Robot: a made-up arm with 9 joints.
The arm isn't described. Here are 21 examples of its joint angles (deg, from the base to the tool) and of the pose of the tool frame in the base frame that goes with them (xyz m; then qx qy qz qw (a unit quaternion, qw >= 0)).
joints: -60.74 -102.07 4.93 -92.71 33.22 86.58 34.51 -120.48 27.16
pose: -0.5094 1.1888 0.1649 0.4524 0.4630 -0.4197 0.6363
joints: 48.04 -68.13 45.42 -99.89 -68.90 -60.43 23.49 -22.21 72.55
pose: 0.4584 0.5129 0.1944 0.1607 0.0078 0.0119 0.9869
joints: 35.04 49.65 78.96 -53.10 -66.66 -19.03 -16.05 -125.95 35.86
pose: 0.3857 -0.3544 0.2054 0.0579 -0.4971 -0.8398 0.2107
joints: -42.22 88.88 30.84 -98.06 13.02 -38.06 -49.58 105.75 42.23
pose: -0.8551 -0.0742 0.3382 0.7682 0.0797 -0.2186 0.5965
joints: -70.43 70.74 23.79 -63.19 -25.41 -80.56 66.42 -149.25 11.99
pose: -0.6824 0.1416 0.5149 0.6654 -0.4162 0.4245 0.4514
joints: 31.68 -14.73 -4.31 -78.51 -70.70 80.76 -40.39 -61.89 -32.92
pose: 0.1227 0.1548 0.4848 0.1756 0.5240 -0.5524 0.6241
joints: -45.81 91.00 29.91 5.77 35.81 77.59 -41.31 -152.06 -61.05
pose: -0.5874 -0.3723 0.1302 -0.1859 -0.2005 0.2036 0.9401
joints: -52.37 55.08 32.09 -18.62 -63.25 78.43 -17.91 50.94 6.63
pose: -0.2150 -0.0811 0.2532 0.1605 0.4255 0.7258 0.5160
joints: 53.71 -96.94 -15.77 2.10 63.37 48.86 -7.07 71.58 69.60
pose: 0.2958 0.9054 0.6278 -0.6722 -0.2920 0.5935 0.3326
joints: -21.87 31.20 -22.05 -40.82 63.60 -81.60 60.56 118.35 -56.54
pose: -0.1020 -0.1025 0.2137 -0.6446 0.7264 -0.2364 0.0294
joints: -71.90 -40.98 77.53 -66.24 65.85 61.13 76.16 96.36 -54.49
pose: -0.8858 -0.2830 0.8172 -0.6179 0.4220 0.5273 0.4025
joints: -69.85 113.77 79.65 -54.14 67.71 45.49 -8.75 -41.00 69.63
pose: -0.9297 0.8409 0.2646 0.3286 -0.3540 0.8179 0.3126
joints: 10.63 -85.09 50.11 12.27 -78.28 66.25 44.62 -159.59 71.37
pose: -0.3830 0.5252 -0.1127 0.3729 -0.2050 0.2238 0.8768
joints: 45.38 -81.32 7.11 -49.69 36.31 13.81 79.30 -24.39 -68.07
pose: 0.4561 0.6018 0.4301 0.7269 0.4153 0.2348 0.4939
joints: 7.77 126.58 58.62 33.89 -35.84 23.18 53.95 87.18 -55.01
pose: -0.2022 -0.1354 -0.2837 -0.8326 -0.0122 -0.3602 0.4205
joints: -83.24 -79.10 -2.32 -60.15 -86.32 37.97 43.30 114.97 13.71
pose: -0.0519 0.5215 0.3144 -0.0438 0.1017 -0.9379 0.3287
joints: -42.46 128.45 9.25 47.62 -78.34 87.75 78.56 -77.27 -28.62
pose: -0.6202 0.0745 0.0564 0.4488 0.3374 -0.4458 0.6971
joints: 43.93 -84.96 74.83 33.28 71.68 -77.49 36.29 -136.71 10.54
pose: 0.0371 0.1427 0.5327 0.3770 0.6347 0.4564 0.4968
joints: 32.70 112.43 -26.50 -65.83 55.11 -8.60 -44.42 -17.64 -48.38
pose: -0.3275 -0.4544 0.0104 0.5715 -0.5847 -0.2237 0.5305
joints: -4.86 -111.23 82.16 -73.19 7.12 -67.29 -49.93 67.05 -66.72
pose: 0.3482 0.1984 -0.2524 -0.2172 -0.7616 0.6042 0.0885
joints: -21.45 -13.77 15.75 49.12 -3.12 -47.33 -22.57 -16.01 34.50
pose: 0.3576 0.0068 -0.1262 -0.6494 0.0504 0.1384 0.7461
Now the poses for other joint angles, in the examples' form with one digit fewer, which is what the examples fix.
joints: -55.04 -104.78 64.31 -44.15 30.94 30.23 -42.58 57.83 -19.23
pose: -0.377 0.398 -0.010 0.008 -0.817 -0.429 0.386
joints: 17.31 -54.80 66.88 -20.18 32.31 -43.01 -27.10 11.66 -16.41
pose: 0.338 0.079 0.040 -0.031 0.617 -0.211 0.757
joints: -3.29 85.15 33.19 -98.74 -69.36 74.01 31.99 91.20 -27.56
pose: -0.590 -0.209 0.443 0.159 0.358 0.422 0.818
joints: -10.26 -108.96 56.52 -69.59 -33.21 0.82 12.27 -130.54 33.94
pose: -0.021 0.703 -0.260 0.169 -0.212 -0.040 0.962
